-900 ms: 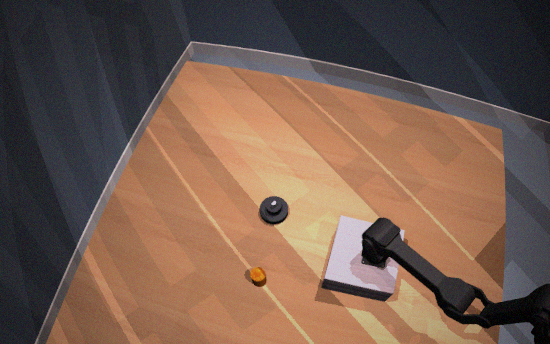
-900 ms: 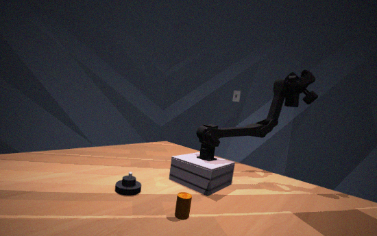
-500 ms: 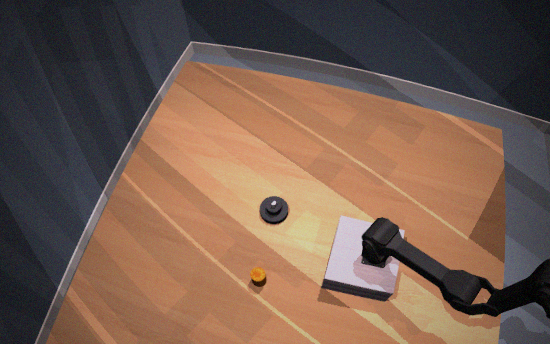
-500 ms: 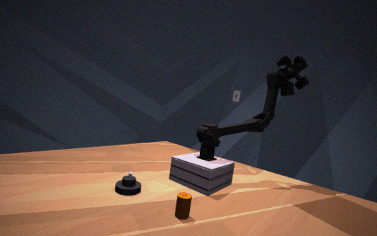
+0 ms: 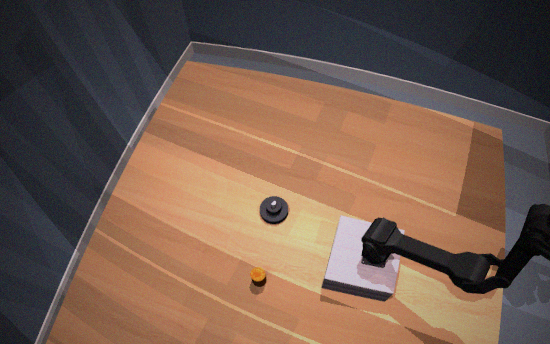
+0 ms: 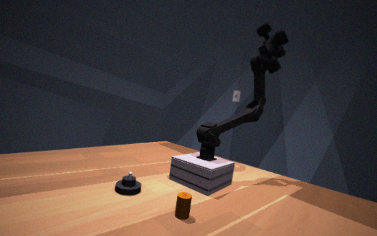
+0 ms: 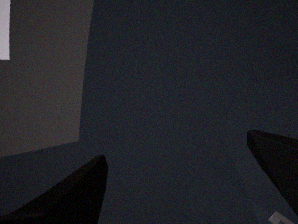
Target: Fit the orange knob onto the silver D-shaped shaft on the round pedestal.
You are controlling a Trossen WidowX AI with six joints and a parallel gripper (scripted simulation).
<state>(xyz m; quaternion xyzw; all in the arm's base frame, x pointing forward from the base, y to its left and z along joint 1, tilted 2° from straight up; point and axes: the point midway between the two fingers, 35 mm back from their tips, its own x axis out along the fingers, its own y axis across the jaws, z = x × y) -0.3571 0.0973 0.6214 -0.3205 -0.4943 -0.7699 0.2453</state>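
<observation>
Right now my gripper tip is 68 cm short of the orange knob, 4 cm to the right of it and 70 cm above it. The rest, counted from my gripper tip: round pedestal: 70 cm ahead, 18 cm to the right, 71 cm below.
</observation>
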